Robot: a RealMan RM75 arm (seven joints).
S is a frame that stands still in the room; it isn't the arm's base.
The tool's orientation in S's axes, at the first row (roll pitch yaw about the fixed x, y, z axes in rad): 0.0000 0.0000 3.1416
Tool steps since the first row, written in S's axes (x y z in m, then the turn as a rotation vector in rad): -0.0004 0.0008 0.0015 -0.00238 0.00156 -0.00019; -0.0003 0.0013 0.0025 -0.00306 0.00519 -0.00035; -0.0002 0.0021 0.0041 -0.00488 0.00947 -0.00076; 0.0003 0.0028 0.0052 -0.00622 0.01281 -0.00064; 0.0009 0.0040 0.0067 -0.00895 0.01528 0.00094; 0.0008 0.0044 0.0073 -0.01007 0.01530 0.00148; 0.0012 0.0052 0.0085 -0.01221 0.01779 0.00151; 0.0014 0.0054 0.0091 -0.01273 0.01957 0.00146; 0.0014 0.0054 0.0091 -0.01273 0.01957 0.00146; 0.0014 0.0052 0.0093 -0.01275 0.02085 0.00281
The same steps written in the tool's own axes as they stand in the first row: 0.0004 -0.0008 0.0015 0.00238 -0.00156 -0.00019; 0.0003 -0.0013 0.0025 0.00306 -0.00519 -0.00035; 0.0002 -0.0021 0.0041 0.00488 -0.00947 -0.00076; -0.0003 -0.0028 0.0052 0.00622 -0.01281 -0.00064; -0.0009 -0.0040 0.0067 0.00895 -0.01528 0.00094; -0.0008 -0.0044 0.0073 0.01007 -0.01530 0.00148; -0.0012 -0.0052 0.0085 0.01221 -0.01779 0.00151; -0.0014 -0.0054 0.0091 0.01273 -0.01957 0.00146; -0.0014 -0.0054 0.0091 0.01273 -0.01957 0.00146; -0.0014 -0.0052 0.0093 0.01275 -0.02085 0.00281
